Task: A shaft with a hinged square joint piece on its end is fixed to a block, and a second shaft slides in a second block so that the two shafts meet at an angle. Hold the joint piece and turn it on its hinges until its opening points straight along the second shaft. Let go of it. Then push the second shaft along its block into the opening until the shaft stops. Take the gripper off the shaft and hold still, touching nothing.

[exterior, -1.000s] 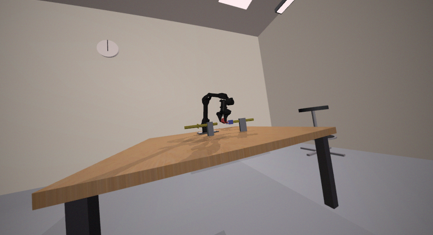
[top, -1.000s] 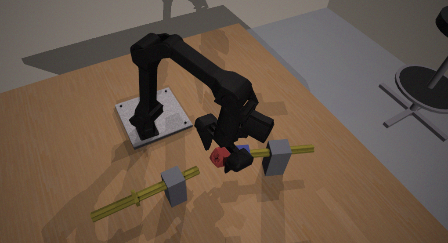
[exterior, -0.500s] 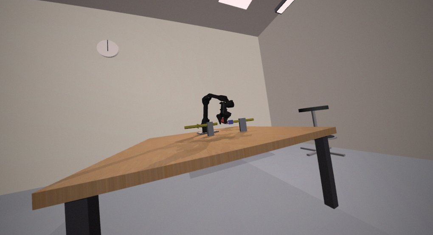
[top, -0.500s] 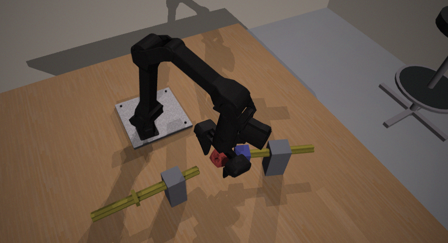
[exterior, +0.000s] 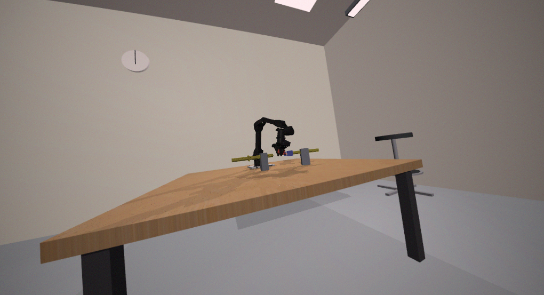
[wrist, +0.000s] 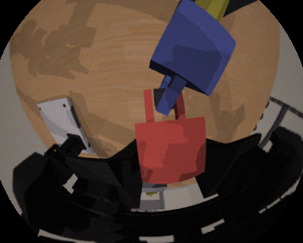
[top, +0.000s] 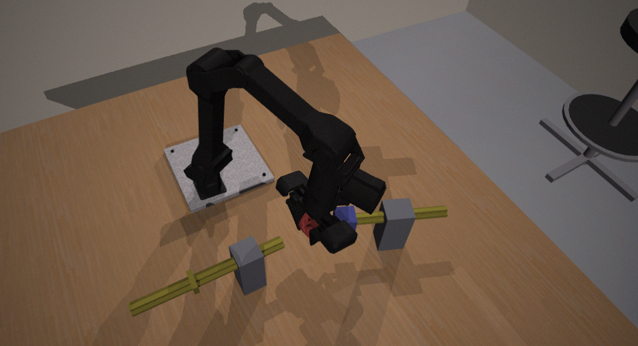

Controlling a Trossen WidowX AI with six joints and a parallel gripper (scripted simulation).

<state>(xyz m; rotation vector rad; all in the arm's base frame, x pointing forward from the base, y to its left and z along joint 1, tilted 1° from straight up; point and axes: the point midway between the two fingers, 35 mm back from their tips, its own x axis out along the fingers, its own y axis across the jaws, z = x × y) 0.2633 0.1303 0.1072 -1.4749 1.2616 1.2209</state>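
My gripper tip is 20 mm to the right of the red joint piece and 30 mm below it.
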